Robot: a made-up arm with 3 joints. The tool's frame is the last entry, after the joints. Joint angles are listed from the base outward. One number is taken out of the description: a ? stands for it. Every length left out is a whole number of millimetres.
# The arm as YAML. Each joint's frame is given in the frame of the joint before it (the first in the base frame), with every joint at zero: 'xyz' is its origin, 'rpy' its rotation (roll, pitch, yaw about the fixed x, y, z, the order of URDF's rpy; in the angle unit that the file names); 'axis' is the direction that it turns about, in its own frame. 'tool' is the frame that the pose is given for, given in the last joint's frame.
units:
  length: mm
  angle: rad
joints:
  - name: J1
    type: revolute
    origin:
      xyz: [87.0, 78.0, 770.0]
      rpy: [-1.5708, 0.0, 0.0]
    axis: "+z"
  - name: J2
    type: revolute
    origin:
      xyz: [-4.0, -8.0, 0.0]
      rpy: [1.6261, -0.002, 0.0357]
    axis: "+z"
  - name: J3
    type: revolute
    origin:
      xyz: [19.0, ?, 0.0]
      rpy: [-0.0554, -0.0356, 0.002]
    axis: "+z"
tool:
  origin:
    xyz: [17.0, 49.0, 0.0]
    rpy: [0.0, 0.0, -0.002]
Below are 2 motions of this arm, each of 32 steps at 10 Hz.
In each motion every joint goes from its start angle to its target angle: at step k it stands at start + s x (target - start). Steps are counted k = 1, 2, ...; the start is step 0. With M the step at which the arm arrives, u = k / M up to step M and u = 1 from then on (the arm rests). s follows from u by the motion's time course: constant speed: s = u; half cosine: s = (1 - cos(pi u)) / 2; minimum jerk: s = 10 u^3 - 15 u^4 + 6 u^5.
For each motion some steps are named. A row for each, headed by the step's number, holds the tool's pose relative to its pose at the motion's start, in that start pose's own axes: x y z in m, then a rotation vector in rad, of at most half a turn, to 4 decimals.
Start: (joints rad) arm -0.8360 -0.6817 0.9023
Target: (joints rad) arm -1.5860 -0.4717 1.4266
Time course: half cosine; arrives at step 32
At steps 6, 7, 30, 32:
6: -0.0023 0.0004 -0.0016 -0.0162 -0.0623 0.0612
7: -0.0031 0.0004 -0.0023 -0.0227 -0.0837 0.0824
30: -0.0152 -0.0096 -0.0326 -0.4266 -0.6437 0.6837
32: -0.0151 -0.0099 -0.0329 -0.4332 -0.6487 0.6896

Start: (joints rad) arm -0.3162 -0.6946 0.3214
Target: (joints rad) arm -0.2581 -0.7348 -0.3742
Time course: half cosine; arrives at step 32
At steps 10, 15, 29, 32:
10: 0.0072 -0.0034 -0.0001 -0.0059 0.0122 -0.1634
15: 0.0139 -0.0081 -0.0004 -0.0140 0.0237 -0.3315
29: 0.0257 -0.0231 -0.0012 -0.0403 0.0454 -0.7191
32: 0.0261 -0.0238 -0.0012 -0.0416 0.0461 -0.7349

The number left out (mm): -63.0
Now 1 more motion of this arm.
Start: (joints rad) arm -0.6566 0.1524 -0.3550
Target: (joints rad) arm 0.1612 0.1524 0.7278
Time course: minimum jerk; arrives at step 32
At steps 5, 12, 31, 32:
5: -0.0015 0.0005 -0.0012 -0.0045 0.0239 0.0321
12: -0.0152 0.0027 -0.0082 -0.0122 0.2256 0.2954
31: -0.0488 -0.0104 0.0007 0.2843 0.8079 1.0142
32: -0.0488 -0.0104 0.0007 0.2845 0.8081 1.0145

